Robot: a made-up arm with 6 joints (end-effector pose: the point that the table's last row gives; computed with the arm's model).
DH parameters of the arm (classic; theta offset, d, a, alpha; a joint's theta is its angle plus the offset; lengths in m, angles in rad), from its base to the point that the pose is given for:
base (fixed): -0.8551 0 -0.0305 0
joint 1: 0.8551 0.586 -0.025 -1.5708
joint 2: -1.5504 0 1.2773 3.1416
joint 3: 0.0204 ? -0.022 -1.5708
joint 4: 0 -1.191 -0.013 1.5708
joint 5: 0 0.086 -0.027 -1.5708
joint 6: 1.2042 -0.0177 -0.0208 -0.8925
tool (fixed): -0.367 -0.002 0 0
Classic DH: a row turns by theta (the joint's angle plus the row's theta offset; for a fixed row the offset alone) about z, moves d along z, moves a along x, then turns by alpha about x.
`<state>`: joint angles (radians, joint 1 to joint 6).
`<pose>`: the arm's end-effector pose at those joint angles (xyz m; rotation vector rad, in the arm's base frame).
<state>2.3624 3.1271 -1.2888 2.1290 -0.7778 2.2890</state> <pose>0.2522 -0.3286 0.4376 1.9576 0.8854 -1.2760</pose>
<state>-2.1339 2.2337 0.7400 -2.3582 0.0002 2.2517</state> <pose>-0.4548 -0.8810 -1.4316 -0.9947 0.3083 -1.3016</pose>
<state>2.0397 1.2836 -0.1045 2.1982 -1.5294 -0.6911</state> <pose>-0.7607 1.3193 -0.1917 0.7524 1.1986 -1.0762</pose>
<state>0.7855 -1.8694 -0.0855 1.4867 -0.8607 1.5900</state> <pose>-1.1352 -1.0845 1.3921 2.7586 0.5927 -1.0314</pose>
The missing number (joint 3, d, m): -0.045
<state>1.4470 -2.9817 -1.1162 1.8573 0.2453 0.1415</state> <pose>-0.1445 -0.6613 0.4672 1.4882 1.5244 0.8624</pose>
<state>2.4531 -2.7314 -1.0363 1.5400 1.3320 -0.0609</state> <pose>0.5677 -0.5112 0.6342 -0.2169 1.1123 1.8882</pose>
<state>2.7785 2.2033 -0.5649 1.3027 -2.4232 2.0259</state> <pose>0.0565 -0.0095 -0.6663 -1.1702 2.8617 -0.3498</pose>
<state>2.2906 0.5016 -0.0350 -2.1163 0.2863 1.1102</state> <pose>-1.1625 1.1544 0.9892 0.5874 -1.4138 1.2431</pose>
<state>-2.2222 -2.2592 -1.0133 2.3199 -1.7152 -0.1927</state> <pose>0.4988 0.5439 0.9096 0.8599 -2.5305 0.7769</pose>
